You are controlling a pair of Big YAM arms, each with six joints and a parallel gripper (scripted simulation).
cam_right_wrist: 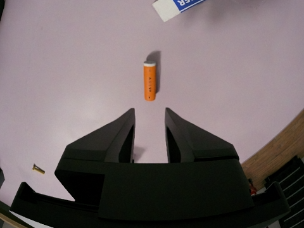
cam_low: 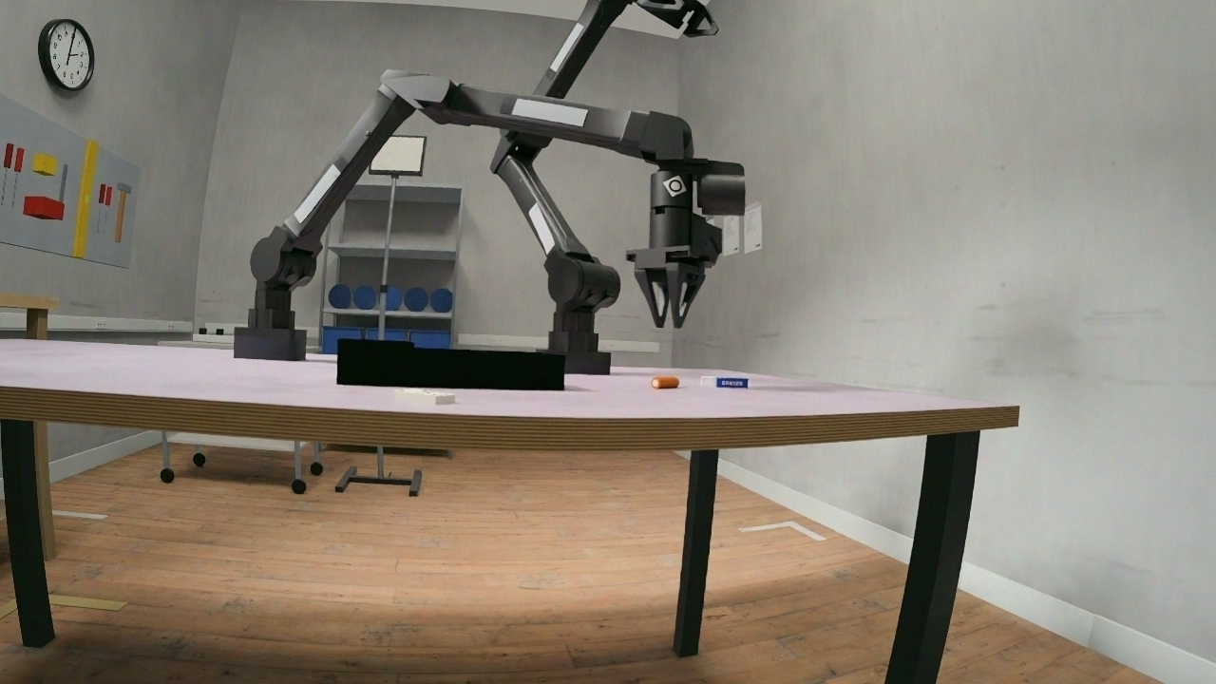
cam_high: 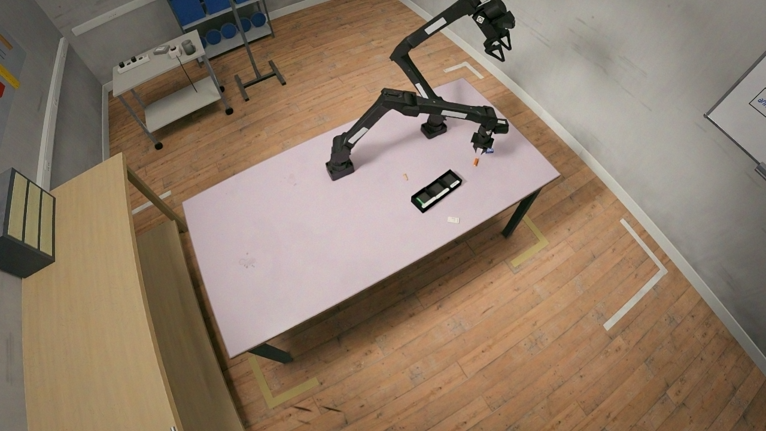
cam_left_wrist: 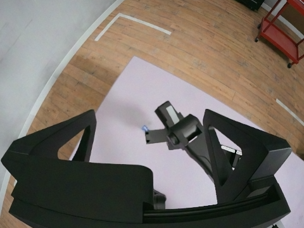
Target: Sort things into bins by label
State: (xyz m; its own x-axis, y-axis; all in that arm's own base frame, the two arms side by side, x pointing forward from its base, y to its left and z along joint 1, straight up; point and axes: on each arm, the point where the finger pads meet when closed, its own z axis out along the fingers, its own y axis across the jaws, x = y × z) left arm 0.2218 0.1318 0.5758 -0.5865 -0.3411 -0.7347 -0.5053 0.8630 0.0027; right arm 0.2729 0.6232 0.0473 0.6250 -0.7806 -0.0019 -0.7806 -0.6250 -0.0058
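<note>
Right now the orange battery is 80 mm below my right hand. Round my right hand: eraser 30 mm behind, 90 mm to the left, 80 mm below; then white die 220 mm ahead, 290 mm to the right, 80 mm below; then brass bolt 100 mm behind, 360 mm to the right, 80 mm below.
</note>
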